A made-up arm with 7 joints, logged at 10 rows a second.
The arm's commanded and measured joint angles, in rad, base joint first. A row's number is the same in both.
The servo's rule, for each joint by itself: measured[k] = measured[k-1] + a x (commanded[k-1-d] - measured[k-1]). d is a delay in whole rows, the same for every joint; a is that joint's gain. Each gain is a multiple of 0.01, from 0.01 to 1. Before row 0 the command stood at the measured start. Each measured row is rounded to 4 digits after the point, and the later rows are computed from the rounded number. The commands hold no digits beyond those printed.
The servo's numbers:
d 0
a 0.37 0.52 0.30 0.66 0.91 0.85 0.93
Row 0, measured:
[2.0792, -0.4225, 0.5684, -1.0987, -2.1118, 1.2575, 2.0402]
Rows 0 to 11, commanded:
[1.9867, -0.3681, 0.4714, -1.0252, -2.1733, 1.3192, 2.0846]
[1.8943, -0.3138, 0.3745, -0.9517, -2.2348, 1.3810, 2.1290]
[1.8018, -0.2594, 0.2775, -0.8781, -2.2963, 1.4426, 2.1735]
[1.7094, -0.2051, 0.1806, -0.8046, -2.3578, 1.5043, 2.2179]
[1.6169, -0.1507, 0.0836, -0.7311, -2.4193, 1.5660, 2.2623]
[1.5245, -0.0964, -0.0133, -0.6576, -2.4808, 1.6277, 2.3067]
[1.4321, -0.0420, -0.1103, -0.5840, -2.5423, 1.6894, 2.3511]
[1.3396, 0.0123, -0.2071, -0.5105, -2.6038, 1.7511, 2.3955]
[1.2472, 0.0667, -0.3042, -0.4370, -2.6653, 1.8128, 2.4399]
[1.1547, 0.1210, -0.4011, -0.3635, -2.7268, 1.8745, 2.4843]
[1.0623, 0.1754, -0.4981, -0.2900, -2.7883, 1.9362, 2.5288]
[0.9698, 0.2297, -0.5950, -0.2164, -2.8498, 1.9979, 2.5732]
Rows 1 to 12, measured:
[2.0450, -0.3942, 0.5393, -1.0502, -2.1678, 1.3099, 2.0815]
[1.9892, -0.3524, 0.4899, -0.9852, -2.2288, 1.3703, 2.1257]
[1.9199, -0.3040, 0.4262, -0.9145, -2.2902, 1.4318, 2.1702]
[1.8420, -0.2526, 0.3525, -0.8420, -2.3517, 1.4934, 2.2146]
[1.7587, -0.1996, 0.2718, -0.7688, -2.4132, 1.5551, 2.2590]
[1.6720, -0.1459, 0.1863, -0.6954, -2.4747, 1.6168, 2.3034]
[1.5832, -0.0919, 0.0973, -0.6219, -2.5362, 1.6785, 2.3478]
[1.4931, -0.0377, 0.0060, -0.5484, -2.5977, 1.7402, 2.3922]
[1.4021, 0.0166, -0.0871, -0.4749, -2.6592, 1.8019, 2.4366]
[1.3106, 0.0709, -0.1813, -0.4014, -2.7207, 1.8636, 2.4810]
[1.2187, 0.1252, -0.2763, -0.3279, -2.7822, 1.9253, 2.5255]
[1.1266, 0.1795, -0.3719, -0.2543, -2.8437, 1.9870, 2.5699]

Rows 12 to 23, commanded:
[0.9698, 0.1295, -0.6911, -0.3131, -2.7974, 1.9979, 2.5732]
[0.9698, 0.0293, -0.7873, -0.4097, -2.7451, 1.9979, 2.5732]
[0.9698, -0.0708, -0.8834, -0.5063, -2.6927, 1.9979, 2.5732]
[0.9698, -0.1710, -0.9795, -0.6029, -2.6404, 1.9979, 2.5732]
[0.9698, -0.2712, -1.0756, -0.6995, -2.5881, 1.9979, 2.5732]
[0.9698, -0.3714, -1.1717, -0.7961, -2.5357, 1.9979, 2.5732]
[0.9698, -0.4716, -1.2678, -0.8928, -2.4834, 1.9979, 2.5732]
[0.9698, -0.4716, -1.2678, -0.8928, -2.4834, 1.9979, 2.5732]
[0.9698, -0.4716, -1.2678, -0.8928, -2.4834, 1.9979, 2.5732]
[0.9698, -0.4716, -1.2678, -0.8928, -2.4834, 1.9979, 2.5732]
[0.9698, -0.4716, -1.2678, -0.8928, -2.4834, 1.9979, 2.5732]
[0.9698, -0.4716, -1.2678, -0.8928, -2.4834, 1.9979, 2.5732]
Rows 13 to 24, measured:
[1.0686, 0.1535, -0.4677, -0.2931, -2.8016, 1.9963, 2.5730]
[1.0320, 0.0889, -0.5636, -0.3701, -2.7502, 1.9977, 2.5732]
[1.0090, 0.0059, -0.6595, -0.4600, -2.6979, 1.9979, 2.5732]
[0.9945, -0.0861, -0.7555, -0.5543, -2.6456, 1.9979, 2.5732]
[0.9854, -0.1824, -0.8515, -0.6501, -2.5933, 1.9979, 2.5732]
[0.9796, -0.2807, -0.9476, -0.7465, -2.5409, 1.9979, 2.5732]
[0.9760, -0.3800, -1.0437, -0.8431, -2.4886, 1.9979, 2.5732]
[0.9737, -0.4276, -1.1109, -0.8759, -2.4839, 1.9979, 2.5732]
[0.9723, -0.4505, -1.1580, -0.8871, -2.4834, 1.9979, 2.5732]
[0.9714, -0.4615, -1.1909, -0.8909, -2.4834, 1.9979, 2.5732]
[0.9708, -0.4668, -1.2140, -0.8922, -2.4834, 1.9979, 2.5732]
[0.9704, -0.4693, -1.2301, -0.8926, -2.4834, 1.9979, 2.5732]

